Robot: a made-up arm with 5 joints.
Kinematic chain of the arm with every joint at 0, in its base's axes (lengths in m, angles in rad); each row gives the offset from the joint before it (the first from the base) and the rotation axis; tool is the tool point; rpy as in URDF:
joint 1: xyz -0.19 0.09 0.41 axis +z
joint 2: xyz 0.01 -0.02 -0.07 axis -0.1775 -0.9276 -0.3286
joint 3: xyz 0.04 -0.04 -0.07 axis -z
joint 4: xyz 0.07 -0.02 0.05 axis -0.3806 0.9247 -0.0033
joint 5: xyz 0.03 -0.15 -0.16 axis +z
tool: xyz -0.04 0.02 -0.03 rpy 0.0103 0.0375 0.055
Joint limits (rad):
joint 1: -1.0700..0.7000
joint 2: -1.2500..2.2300
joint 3: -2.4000..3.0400
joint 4: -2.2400..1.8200
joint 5: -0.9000..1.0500
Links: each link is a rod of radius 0.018 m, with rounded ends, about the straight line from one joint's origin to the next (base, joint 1, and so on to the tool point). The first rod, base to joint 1, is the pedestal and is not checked.
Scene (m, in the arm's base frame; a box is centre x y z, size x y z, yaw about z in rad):
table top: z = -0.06
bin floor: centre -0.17 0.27 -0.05 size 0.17 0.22 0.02 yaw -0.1
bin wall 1: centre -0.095 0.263 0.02 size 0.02 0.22 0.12 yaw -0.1
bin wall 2: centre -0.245 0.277 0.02 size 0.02 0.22 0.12 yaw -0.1
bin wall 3: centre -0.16 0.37 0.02 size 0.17 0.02 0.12 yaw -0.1
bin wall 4: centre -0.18 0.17 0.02 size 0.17 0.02 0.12 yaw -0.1
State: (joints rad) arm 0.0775 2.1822 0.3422 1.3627 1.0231
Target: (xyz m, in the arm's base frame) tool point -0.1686 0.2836 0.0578
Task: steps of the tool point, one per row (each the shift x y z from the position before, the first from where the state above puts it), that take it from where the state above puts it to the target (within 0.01 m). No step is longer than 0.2 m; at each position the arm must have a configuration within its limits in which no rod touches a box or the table.
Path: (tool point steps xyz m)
1: -0.0038 -0.0609 0.0800
2: 0.0538 -0.0400 0.0850
3: 0.1069 0.0021 0.0535
4: 0.1224 0.0578 -0.0085
5: 0.0806 0.1099 -0.0710
6: -0.0092 0.1373 -0.0962
7: -0.1057 0.1249 -0.0627
8: -0.1592 0.0732 0.0172
9: 0.0039 0.0108 -0.0161
10: 0.0002 0.0052 -0.0251
11: -0.0022 -0.0029 -0.0326
12: -0.0019 -0.0131 -0.0367

